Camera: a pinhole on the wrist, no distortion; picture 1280 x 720 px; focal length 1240.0 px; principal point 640.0 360.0 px. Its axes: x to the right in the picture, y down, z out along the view. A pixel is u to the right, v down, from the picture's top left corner.
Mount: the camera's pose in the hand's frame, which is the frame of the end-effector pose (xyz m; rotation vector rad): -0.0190 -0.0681 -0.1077 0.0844 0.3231 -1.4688
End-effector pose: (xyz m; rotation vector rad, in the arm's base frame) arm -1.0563 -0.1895 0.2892 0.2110 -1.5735 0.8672
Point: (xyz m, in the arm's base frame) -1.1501 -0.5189 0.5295
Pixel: 911.1 542.7
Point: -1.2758 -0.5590 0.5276
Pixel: 690.0 507.7
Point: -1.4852 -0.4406 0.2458
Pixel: outside the picture
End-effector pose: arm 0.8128 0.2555 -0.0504 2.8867 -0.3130 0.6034
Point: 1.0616 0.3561 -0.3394
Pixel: 668.7 437.6
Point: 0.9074 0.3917 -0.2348
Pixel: 769.8 166.9
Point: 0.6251 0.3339 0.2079
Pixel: behind the camera
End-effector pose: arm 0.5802 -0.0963 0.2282 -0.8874 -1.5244 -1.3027
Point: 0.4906 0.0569 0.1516
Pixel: 337.9 30.2
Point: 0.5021 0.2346 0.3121
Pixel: 80.0 525.0
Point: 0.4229 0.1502 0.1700
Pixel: 473.5 184.8
